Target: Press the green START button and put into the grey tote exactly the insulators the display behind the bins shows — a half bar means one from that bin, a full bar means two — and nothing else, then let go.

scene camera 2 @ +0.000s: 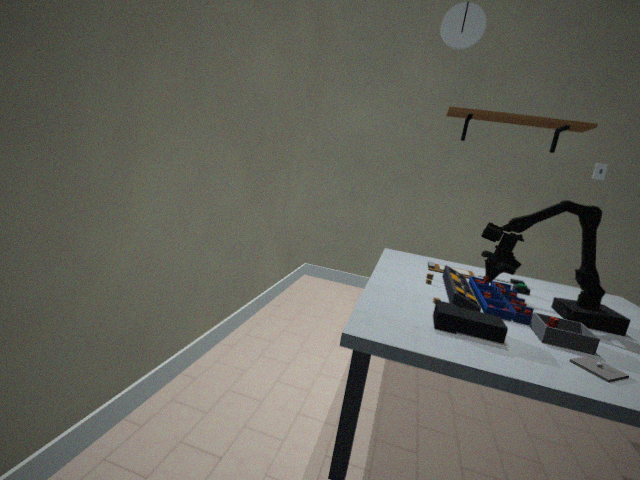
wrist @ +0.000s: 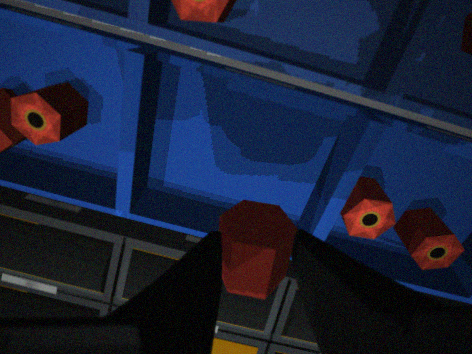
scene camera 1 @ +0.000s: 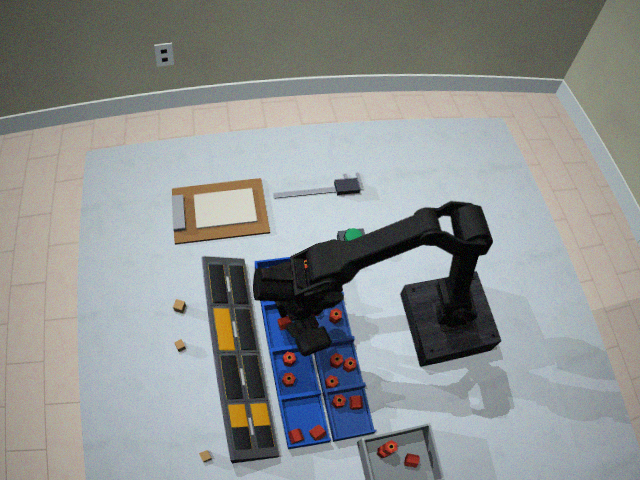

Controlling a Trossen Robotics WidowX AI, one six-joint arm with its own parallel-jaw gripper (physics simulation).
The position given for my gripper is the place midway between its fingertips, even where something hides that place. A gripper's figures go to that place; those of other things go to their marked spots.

Labels:
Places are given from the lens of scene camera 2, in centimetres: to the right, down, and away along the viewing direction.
my gripper [scene camera 2: 488, 279]: 71, 17, 147
grey tote [scene camera 2: 572, 335]: 77, 29, 105

